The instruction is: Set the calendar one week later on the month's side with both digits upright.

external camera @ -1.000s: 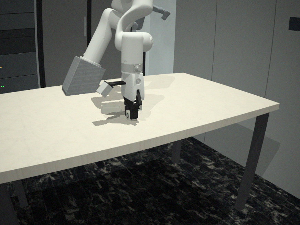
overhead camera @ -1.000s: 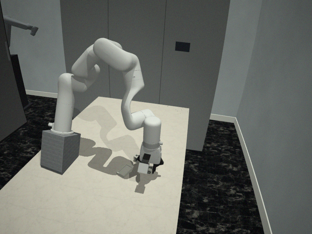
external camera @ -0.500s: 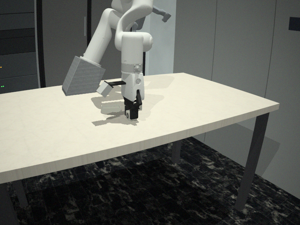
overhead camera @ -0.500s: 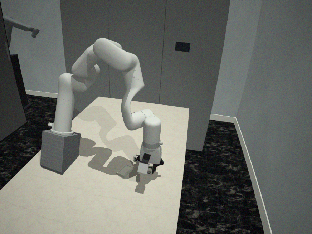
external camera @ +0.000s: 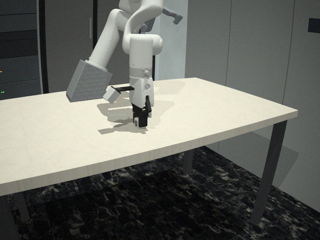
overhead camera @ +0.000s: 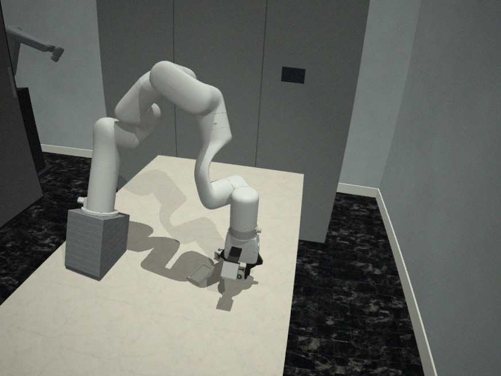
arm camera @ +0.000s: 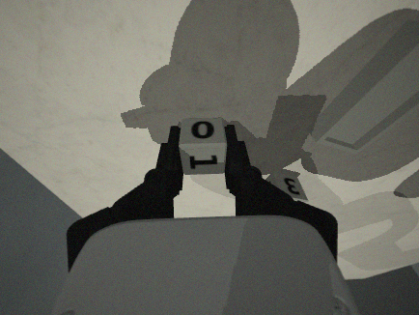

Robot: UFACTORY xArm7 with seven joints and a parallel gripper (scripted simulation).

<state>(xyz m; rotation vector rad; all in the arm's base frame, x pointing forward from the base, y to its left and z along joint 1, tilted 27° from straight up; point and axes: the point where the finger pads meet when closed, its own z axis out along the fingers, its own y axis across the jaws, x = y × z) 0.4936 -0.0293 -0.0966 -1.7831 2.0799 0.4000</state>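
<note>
My gripper is now 12 cm past the tray, 1 cm to the left of it and 2 cm above it. From my hand the other things lie so: digit cube (1 cm below).
</note>
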